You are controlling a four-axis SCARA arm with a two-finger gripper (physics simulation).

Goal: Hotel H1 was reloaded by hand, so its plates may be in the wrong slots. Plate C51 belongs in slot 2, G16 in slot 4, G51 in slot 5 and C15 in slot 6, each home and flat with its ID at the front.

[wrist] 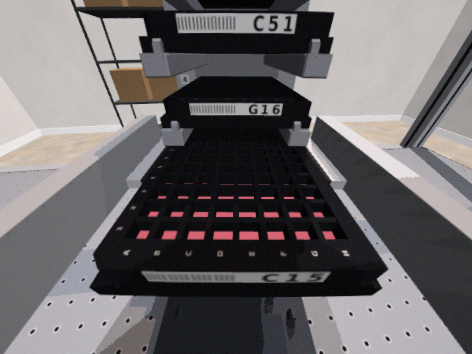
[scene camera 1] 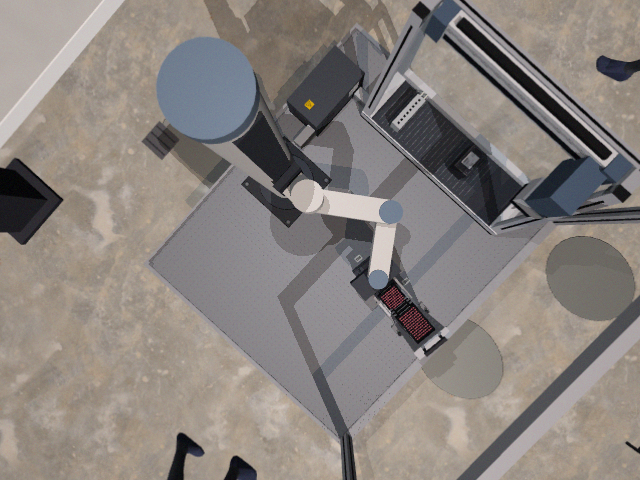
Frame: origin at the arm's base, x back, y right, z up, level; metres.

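Seen in the pictures: gripper, fingertip midpoint: [wrist: 236, 130] [scene camera 1: 400, 306].
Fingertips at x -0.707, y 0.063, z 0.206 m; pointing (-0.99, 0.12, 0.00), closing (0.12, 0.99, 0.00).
Offsets run from my fingertips to a thing's top centre. "pt": to the spot under its first point.
My gripper [scene camera 1: 391, 296] [wrist: 236, 130] is shut on plate C15 {dz -0.005, dx +0.022, dy -0.003 m} [scene camera 1: 394, 299] [wrist: 239, 257], a black plate with pink wells, held level in front of the hotel with its ID towards the wrist camera. In the wrist view, G16 [wrist: 236, 109] rests on supports at the level of the label 4 {pt dz +0.017, dx -0.124, dy -0.045 m} [wrist: 185, 78]. C51 {dz +0.055, dx -0.053, dy +0.006 m} [wrist: 236, 32] rests on the supports just above; its slot number does not show. Both IDs face front. Hotel H1 {pt dz +0.151, dx -0.127, dy +0.014 m} [scene camera 1: 435, 345] stands near the bench edge, with a pink-welled plate {dz +0.091, dx -0.053, dy +0.006 m} [scene camera 1: 416, 323] on top, its ID unreadable. G51 cannot be identified.
A dark box {pt dz -0.079, dx +0.822, dy -0.463 m} [scene camera 1: 326, 87] with a yellow mark stands near the arm's base. A framed enclosure [scene camera 1: 429, 170] with a dark slatted deck is at the upper right. A dark block [scene camera 1: 363, 287] lies beside the gripper. Shelving with brown boxes [wrist: 131, 84] stands behind the hotel.
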